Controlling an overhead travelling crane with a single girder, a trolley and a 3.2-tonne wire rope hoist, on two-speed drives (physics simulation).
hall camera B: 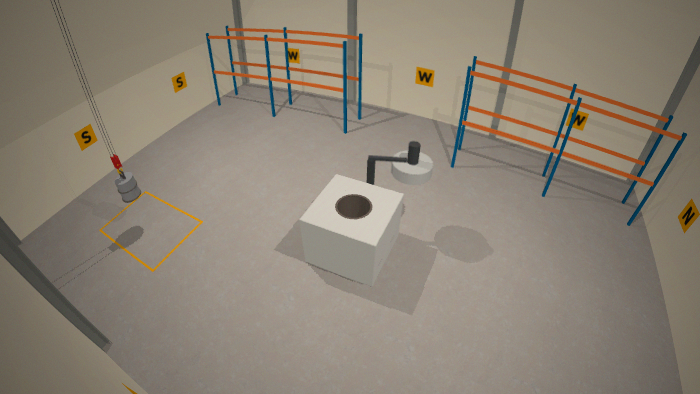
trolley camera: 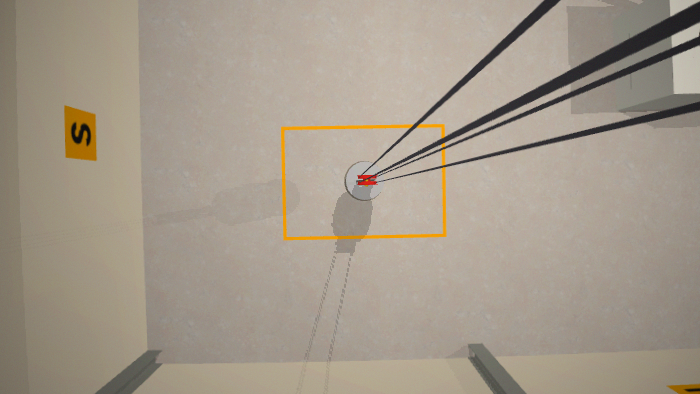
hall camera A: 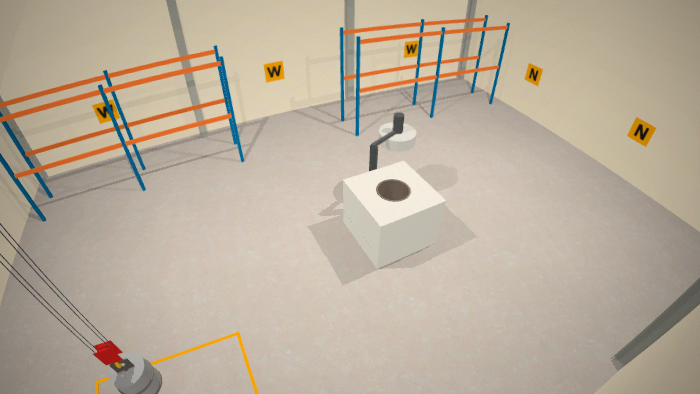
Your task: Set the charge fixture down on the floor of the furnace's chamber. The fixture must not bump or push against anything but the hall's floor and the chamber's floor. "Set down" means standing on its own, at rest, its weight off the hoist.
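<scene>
The charge fixture (hall camera A: 137, 378) (hall camera B: 128, 189) (trolley camera: 351, 183) is a grey ribbed cylinder. It hangs from my hook (hall camera A: 118, 365) (hall camera B: 121, 173) (trolley camera: 367, 180), under the red hook block, and is clear of the floor; its shadow lies apart from it in hall camera B. In the trolley camera it shows inside the outline of the orange rectangle (hall camera A: 195, 348) (hall camera B: 174, 207) (trolley camera: 283, 150). The furnace (hall camera A: 410, 240) (hall camera B: 340, 250) (trolley camera: 645, 65) is a white block, well away from the fixture. Its round top opening (hall camera A: 393, 190) (hall camera B: 353, 206) is uncovered; the chamber's floor cannot be made out.
A round white lid (hall camera A: 398, 143) (hall camera B: 411, 173) is held beside the furnace by a dark swing arm (hall camera A: 373, 157) (hall camera B: 370, 172). A blue and orange rack (hall camera A: 122, 137) (hall camera B: 345, 90) and a second rack (hall camera A: 358, 100) (hall camera B: 562, 147) stand along the W wall.
</scene>
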